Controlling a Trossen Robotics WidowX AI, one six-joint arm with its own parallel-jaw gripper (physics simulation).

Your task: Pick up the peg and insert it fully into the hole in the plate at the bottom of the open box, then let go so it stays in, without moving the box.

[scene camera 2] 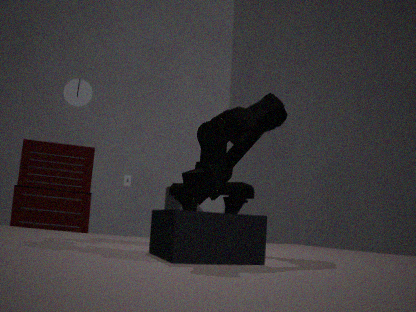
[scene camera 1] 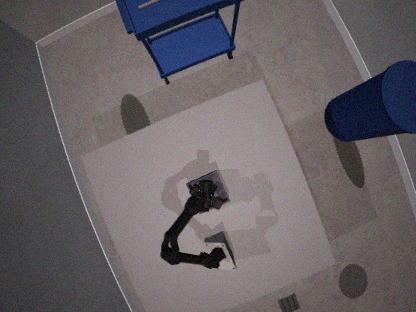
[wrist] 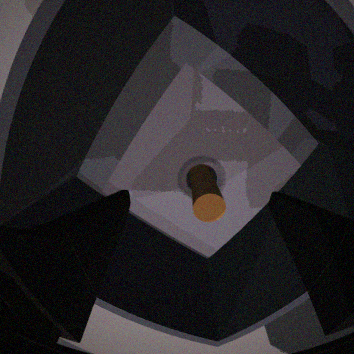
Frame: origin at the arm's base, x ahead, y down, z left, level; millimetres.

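Seen in the pictures: gripper, fingertip midpoint: (wrist: 201, 198); arm's base at its link origin: (scene camera 1: 220, 252).
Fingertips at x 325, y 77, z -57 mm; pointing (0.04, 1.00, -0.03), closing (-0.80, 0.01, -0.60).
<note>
Pixels of each thing's middle, then the offset from my fingertips to it. "spot": a spot on its surface instead. Level surfaces: height alone.
- orange-brown peg at the middle of its body: (wrist: 200, 175) dx +5, dy +13, dz -8 mm
- light plate at a spot on its surface: (wrist: 160, 165) spot: dx +30, dy +3, dz -1 mm
- open dark box at the middle of its body: (wrist: 199, 173) (scene camera 2: 204, 236) (scene camera 1: 208, 191) dx +7, dy +12, dz -9 mm
- pale tabletop at its surface level: dy +61 mm
The orange-brown peg (wrist: 209, 207) stands in the hole, within the grey ring (wrist: 183, 176) of the light plate (wrist: 160, 165) at the bottom of the open dark box (scene camera 1: 218, 179) (scene camera 2: 215, 240) (wrist: 45, 100). A length of the peg sticks up above the plate; how deep it sits is not clear. My gripper (scene camera 1: 207, 194) (scene camera 2: 210, 206) (wrist: 201, 198) is open over the box, its dark fingers wide apart on either side of the peg in the wrist view, with nothing gripped. The box's front wall may hide the fingertips in scene camera 2. The peg does not show in the scene cameras.
The box stands on a pale tabletop (scene camera 1: 125, 165), near the arm's white base plate (scene camera 1: 229, 262). A blue cart (scene camera 1: 195, 47) and a blue barrel (scene camera 1: 367, 107) stand beyond the tabletop. A red drawer cabinet (scene camera 2: 52, 187) stands at the back left.
</note>
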